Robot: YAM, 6 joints.
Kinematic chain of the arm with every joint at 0, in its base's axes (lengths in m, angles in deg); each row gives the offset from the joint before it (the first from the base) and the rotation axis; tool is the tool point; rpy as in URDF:
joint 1: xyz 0 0 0.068 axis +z
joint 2: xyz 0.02 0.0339 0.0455 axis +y
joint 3: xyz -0.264 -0.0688 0 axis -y
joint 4: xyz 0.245 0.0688 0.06 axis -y
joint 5: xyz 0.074 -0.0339 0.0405 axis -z
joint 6: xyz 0.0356 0 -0.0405 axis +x
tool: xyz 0 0 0 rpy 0 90 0
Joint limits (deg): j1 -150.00..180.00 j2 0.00..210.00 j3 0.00..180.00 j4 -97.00..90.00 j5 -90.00..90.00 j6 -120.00..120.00
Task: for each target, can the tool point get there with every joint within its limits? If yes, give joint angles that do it. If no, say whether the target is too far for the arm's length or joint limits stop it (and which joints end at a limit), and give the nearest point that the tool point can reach.
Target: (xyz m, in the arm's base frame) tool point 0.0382 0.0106 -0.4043
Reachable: no: joint limits stop it (at a limit: joint 2) | nearest point 0.0735 0.0204 -0.3367 | short by 0.077 m
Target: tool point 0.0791 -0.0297 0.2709
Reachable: yes | joints -36.96 27.85 39.66 -59.97 -42.06 93.86
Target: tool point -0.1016 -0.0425 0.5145
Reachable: yes | joints 37.13 23.99 93.86 -43.47 -50.44 15.86
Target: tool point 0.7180 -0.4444 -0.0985
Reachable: no: too far | nearest point 0.5324 -0.3295 -0.0424 | short by 0.225 m
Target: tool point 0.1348 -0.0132 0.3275
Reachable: yes | joints 1.43 33.42 42.16 -24.08 27.72 -67.86
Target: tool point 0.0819 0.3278 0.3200
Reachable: yes | joints 80.86 100.69 96.08 -74.04 54.04 61.96
